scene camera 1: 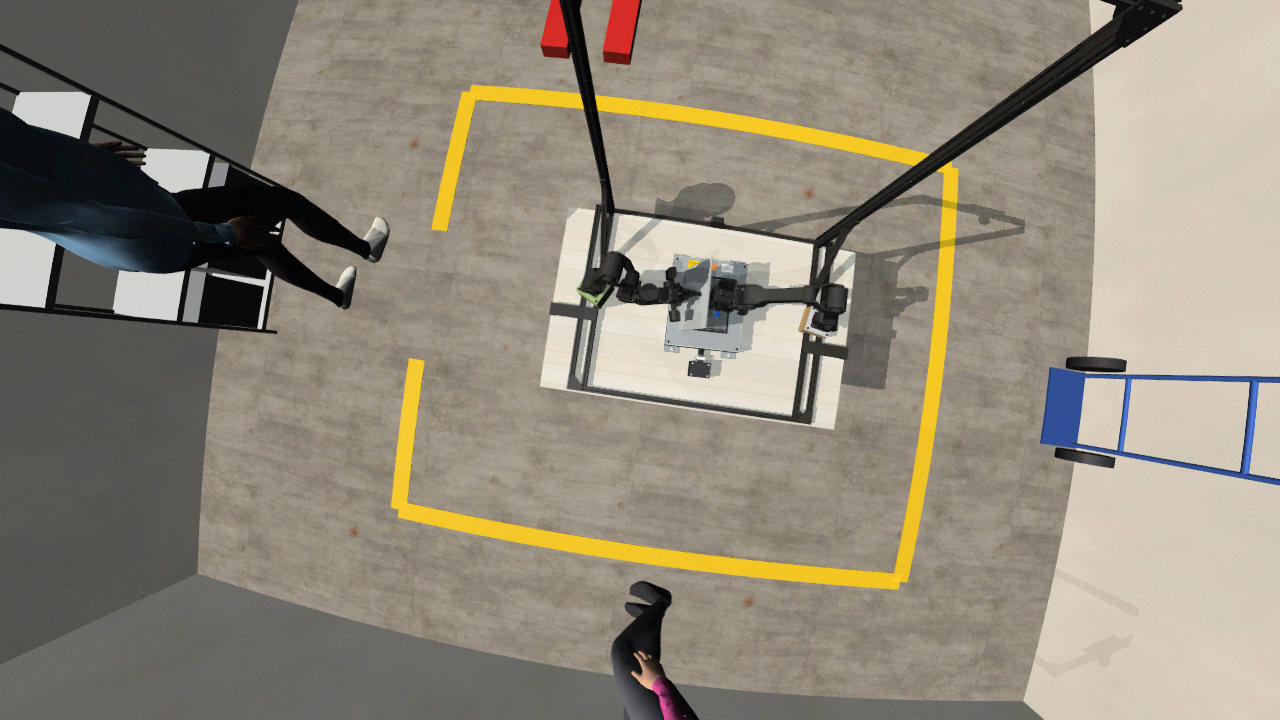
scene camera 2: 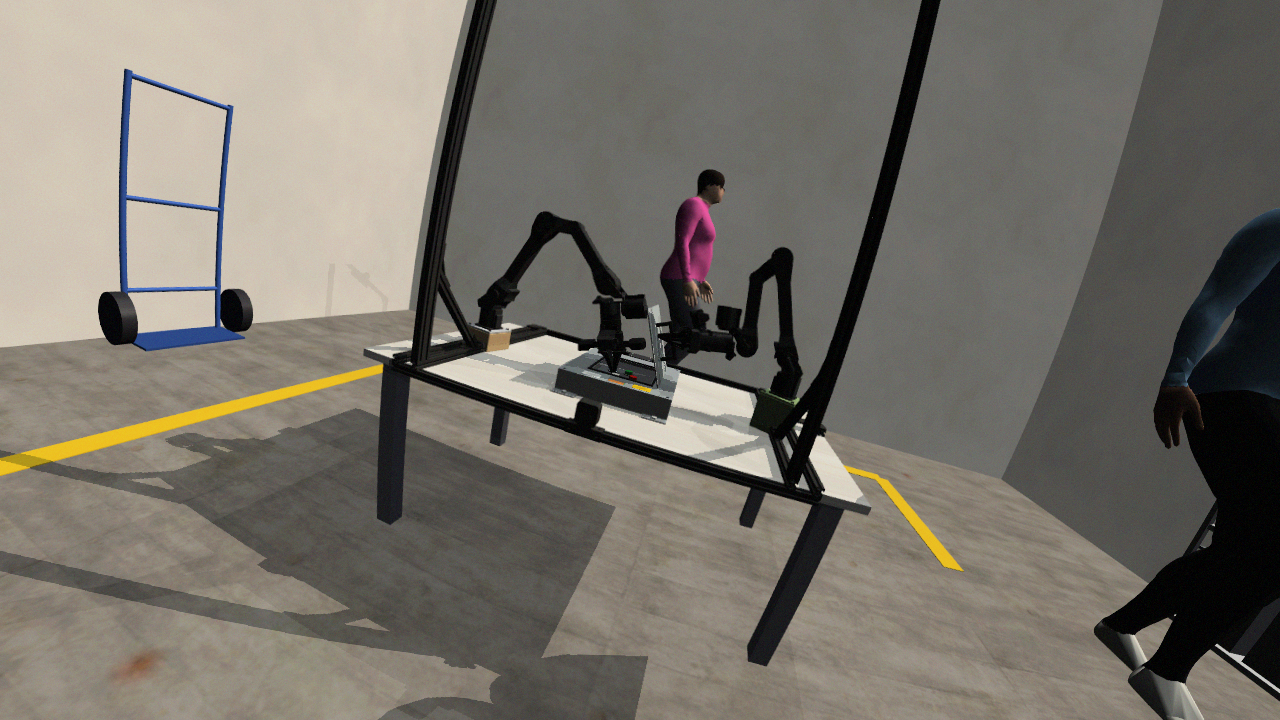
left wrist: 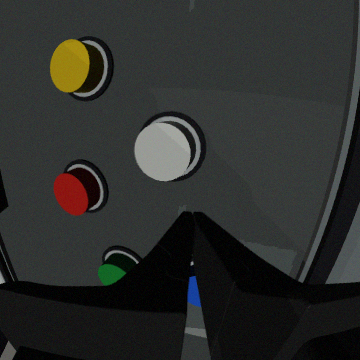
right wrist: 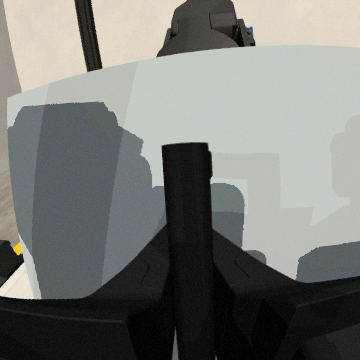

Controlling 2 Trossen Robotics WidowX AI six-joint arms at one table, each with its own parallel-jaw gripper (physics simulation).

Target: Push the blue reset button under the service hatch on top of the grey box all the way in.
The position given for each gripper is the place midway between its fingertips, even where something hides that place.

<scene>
In view: the left gripper [scene camera 2: 613, 374], the right gripper [scene camera 2: 657, 335], a yellow button [left wrist: 75, 66], a white button [left wrist: 163, 150] and a green button [left wrist: 116, 264].
The left gripper also shows in the left wrist view [left wrist: 190, 220]. The right gripper shows as well in scene camera 1 [scene camera 1: 696, 293] and in the right wrist view [right wrist: 184, 228].
</scene>
